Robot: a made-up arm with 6 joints.
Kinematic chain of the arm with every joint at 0, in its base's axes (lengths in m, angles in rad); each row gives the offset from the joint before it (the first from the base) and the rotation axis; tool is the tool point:
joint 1: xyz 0.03 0 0.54 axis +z
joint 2: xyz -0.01 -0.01 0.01 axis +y
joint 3: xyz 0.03 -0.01 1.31 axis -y
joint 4: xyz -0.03 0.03 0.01 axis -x
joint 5: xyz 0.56 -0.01 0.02 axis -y
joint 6: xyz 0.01 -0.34 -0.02 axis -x
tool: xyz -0.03 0 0.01
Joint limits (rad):
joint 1: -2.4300..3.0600
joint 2: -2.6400..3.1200
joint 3: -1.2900..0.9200
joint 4: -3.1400..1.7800
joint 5: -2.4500..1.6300
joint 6: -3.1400..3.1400
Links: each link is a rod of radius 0.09 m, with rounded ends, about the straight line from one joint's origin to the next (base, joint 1, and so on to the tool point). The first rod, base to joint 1, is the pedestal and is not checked.
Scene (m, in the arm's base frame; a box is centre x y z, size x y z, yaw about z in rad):
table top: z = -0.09
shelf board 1: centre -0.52 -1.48 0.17 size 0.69 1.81 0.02 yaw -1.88
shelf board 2: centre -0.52 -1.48 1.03 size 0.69 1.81 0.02 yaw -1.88
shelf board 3: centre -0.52 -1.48 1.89 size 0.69 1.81 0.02 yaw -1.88
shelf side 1: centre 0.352 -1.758 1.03 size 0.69 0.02 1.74 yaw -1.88
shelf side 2: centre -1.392 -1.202 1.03 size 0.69 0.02 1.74 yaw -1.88
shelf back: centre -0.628 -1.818 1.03 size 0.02 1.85 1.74 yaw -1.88
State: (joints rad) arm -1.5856 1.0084 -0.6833 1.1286 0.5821 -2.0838
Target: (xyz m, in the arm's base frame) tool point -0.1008 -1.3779 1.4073
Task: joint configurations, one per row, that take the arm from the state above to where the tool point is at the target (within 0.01 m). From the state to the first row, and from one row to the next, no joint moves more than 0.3 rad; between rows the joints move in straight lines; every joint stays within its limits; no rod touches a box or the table.
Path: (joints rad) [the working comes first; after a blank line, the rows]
Joints at the target: -1.5743 0.6235 -0.2577 1.2148 0.5770 -2.0782
Straight joint move there: touches shelf board 2.

1: -1.4923 1.0420 -0.8350 0.9029 0.6213 -2.0993
2: -1.3990 1.0757 -0.9866 0.6773 0.6606 -2.1149
3: -1.3057 1.1093 -1.1383 0.4516 0.6998 -2.1304
4: -1.2124 1.1429 -1.2900 0.2260 0.7391 -2.1459
5: -1.2595 0.9361 -1.1926 0.4578 0.7001 -2.1309
6: -1.3066 0.7293 -1.0952 0.6897 0.6612 -2.1158
7: -1.3537 0.5226 -0.9979 0.9215 0.6223 -2.1008
8: -1.4008 0.3158 -0.9005 1.1534 0.5834 -2.0857
9: -1.4586 0.4183 -0.6862 1.1738 0.5812 -2.0832
10: -1.5164 0.5209 -0.4720 1.1943 0.5791 -2.0807
11: -1.5743 0.6235 -0.2577 1.2148 0.5770 -2.0782

